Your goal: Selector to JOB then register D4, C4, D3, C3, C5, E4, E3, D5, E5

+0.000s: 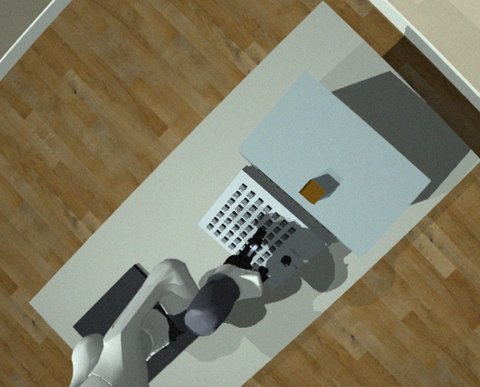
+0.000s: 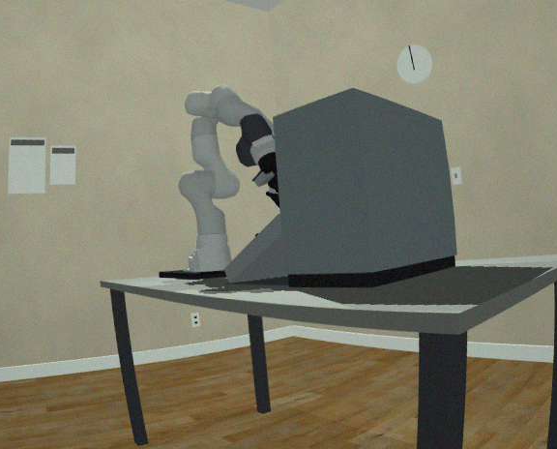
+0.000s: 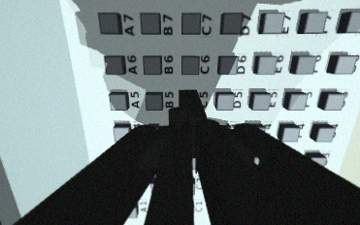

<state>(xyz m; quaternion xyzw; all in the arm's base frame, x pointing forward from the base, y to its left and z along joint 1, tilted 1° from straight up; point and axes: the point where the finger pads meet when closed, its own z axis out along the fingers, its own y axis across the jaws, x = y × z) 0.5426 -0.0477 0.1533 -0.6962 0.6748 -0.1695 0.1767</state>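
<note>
The key C5 is 4 cm below my hand and 2 cm ahead of it. Round my hand: D5 key (6 cm below, 1 cm behind); key D6 (6 cm below, 3 cm to the right, 1 cm behind); key D4 (6 cm below, 3 cm to the left, 1 cm behind).
</note>
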